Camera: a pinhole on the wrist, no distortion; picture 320 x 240 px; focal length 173.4 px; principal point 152.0 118.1 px. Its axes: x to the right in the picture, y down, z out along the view. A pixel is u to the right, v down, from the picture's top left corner.
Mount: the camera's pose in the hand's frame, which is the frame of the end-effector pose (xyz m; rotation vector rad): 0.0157 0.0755 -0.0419 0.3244 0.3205 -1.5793
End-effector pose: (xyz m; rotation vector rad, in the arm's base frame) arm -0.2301 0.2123 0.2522 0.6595 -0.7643 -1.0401
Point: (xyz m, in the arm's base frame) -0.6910 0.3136 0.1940
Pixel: 207.7 23.9
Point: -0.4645 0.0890 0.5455
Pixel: 79.2 161.1
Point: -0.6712 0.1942 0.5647
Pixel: 97.2 99.6
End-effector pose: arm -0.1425 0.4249 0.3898 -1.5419 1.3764 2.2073
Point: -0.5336 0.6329 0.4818
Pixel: 41.7 124.2
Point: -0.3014 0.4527 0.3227
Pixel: 123.1 223.6
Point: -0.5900 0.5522 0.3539
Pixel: 36.1 198.8
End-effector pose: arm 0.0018 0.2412 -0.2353 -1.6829 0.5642 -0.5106
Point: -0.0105 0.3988 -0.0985
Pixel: 285.6 27.3
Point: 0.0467 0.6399 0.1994
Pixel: 292.8 49.5
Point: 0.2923 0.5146 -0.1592
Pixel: 164.0 136.5
